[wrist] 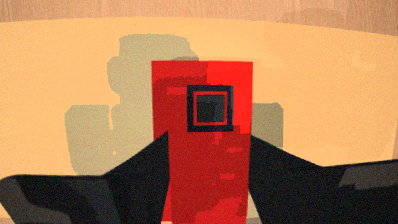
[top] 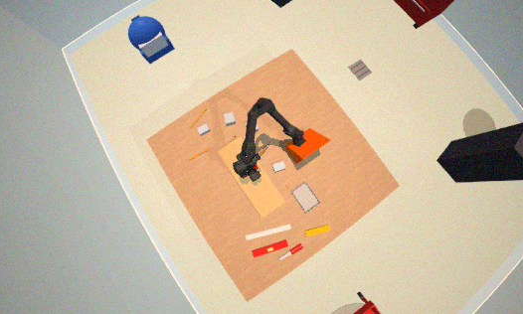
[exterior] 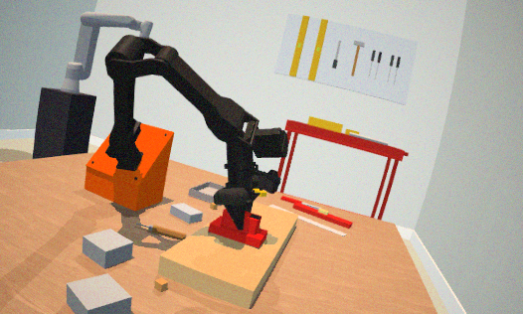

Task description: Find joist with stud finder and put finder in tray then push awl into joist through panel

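Right now my gripper tip is 39 cm to the right of the grey tray, 17 cm past it and 5 cm above it. Also, from my gripper tip: white strip (39 cm to the left, 17 cm ahead, 6 cm below); then awl (20 cm behind, 6 cm below, 3 cm to the right); then stud finder (2 cm above, 1 cm ahead).
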